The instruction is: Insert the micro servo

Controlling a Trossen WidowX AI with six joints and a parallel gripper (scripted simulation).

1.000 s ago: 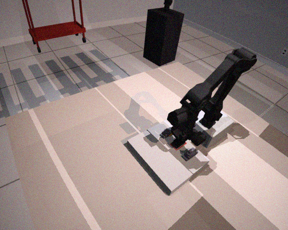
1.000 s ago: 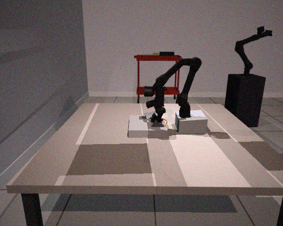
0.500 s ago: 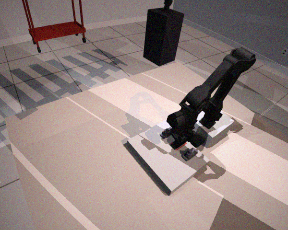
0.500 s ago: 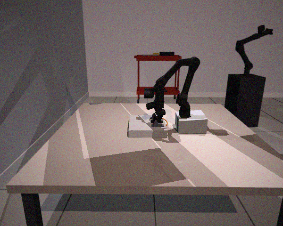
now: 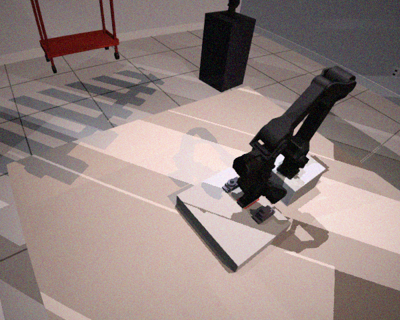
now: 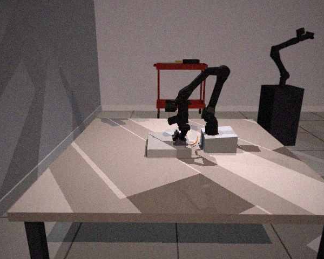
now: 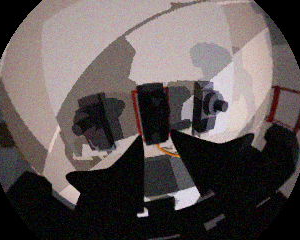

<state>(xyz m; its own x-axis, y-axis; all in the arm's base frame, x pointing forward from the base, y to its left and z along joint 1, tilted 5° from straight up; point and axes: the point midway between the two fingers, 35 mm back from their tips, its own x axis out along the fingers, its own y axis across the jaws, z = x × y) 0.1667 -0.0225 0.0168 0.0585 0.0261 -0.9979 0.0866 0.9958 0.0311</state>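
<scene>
My gripper tip is now 130 mm short of the white deck, 10 mm to the left of it and 40 mm above it.
</scene>
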